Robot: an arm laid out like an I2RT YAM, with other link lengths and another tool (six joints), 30 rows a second.
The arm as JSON. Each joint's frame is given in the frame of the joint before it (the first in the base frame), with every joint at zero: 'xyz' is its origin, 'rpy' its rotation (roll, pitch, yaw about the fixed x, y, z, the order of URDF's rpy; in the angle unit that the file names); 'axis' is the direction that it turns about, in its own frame. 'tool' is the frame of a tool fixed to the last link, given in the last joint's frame.
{
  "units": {
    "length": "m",
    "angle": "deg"
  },
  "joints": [
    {
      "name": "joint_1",
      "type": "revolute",
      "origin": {
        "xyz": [
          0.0,
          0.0,
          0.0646
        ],
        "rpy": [
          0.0,
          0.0,
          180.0
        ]
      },
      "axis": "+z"
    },
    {
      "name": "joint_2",
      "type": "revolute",
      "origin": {
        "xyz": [
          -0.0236,
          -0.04,
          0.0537
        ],
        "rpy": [
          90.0,
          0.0,
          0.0
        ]
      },
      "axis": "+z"
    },
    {
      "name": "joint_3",
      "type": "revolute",
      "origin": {
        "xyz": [
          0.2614,
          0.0,
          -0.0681
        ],
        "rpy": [
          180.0,
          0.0,
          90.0
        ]
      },
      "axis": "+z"
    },
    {
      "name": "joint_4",
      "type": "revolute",
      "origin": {
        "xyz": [
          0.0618,
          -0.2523,
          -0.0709
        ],
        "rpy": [
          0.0,
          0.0,
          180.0
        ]
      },
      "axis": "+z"
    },
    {
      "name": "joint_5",
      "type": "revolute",
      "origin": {
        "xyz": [
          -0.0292,
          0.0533,
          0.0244
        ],
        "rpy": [
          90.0,
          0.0,
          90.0
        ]
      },
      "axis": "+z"
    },
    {
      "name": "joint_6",
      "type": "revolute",
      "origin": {
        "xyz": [
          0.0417,
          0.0,
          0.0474
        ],
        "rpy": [
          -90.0,
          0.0,
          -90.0
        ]
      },
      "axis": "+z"
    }
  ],
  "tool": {
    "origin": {
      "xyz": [
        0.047,
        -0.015,
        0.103
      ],
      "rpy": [
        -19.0,
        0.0,
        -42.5
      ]
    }
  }
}
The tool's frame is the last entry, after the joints.
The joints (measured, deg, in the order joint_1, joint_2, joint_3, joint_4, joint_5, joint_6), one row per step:
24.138, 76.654, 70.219, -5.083, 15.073, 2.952
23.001, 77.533, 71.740, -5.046, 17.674, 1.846
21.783, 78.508, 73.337, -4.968, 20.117, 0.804
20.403, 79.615, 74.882, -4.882, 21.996, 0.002
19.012, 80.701, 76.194, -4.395, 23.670, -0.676
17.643, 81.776, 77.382, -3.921, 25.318, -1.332
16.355, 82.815, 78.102, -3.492, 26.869, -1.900
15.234, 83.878, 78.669, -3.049, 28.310, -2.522
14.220, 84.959, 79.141, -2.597, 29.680, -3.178
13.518, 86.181, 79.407, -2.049, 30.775, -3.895
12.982, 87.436, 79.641, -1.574, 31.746, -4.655
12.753, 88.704, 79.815, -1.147, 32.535, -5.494
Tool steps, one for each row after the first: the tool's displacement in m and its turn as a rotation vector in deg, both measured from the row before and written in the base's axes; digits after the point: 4 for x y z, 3 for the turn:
0.0106, -0.0122, 0.0052, -1.270, -0.954, -3.483
0.0104, -0.0127, 0.0053, -1.170, -0.874, -3.441
0.0103, -0.0126, 0.0041, -0.904, -0.601, -3.103
0.0099, -0.0125, 0.0038, -0.683, -0.722, -2.943
0.0093, -0.0127, 0.0028, -0.695, -0.562, -2.909
0.0082, -0.0123, -0.0008, -0.737, -0.079, -2.750
0.0074, -0.0110, -0.0022, -0.816, 0.124, -2.468
0.0069, -0.0103, -0.0032, -0.862, 0.265, -2.286
0.0066, -0.0072, -0.0057, -0.938, 0.560, -1.692
0.0061, -0.0058, -0.0066, -0.989, 0.733, -1.392
0.0054, -0.0030, -0.0075, -1.060, 0.900, -0.887

